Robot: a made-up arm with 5 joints.
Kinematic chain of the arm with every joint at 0, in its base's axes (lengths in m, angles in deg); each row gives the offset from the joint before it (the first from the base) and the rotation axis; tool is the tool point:
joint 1: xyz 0 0 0.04 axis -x
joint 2: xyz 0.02 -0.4 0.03 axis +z
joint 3: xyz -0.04 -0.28 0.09 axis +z
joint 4: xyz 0 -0.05 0.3 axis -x
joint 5: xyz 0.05 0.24 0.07 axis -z
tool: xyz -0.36 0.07 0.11
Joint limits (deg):
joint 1: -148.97..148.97
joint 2: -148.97..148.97
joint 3: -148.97..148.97
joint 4: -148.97..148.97
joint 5: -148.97..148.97
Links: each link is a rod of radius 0.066 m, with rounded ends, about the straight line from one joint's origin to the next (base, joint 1, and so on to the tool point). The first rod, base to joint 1, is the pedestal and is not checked.
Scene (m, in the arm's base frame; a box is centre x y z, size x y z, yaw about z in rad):
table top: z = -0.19
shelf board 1: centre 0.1 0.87 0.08 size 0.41 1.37 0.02 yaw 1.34
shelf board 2: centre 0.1 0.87 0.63 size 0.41 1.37 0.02 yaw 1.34
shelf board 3: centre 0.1 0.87 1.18 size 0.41 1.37 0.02 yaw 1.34
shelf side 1: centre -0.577 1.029 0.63 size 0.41 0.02 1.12 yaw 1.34
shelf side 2: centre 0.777 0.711 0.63 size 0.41 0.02 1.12 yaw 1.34
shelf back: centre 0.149 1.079 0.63 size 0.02 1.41 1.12 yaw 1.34
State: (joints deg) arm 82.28 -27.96 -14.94 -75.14 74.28
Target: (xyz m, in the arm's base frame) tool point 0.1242 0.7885 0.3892
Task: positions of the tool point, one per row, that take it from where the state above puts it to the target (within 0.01 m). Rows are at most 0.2 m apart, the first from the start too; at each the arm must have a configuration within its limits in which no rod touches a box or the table.
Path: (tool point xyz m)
1: -0.2073 0.8463 0.8808
2: -0.2339 0.7346 0.8844
3: -0.2600 0.6155 0.8795
4: -0.2865 0.4910 0.8673
5: -0.3384 0.4946 0.8095
6: -0.3463 0.5136 0.6935
7: -0.2764 0.5288 0.5562
8: -0.1333 0.5086 0.4440
9: 0.0396 0.4284 0.3892
10: 0.0916 0.5536 0.3987
11: 0.1218 0.6739 0.4014
12: 0.1242 0.7885 0.3892

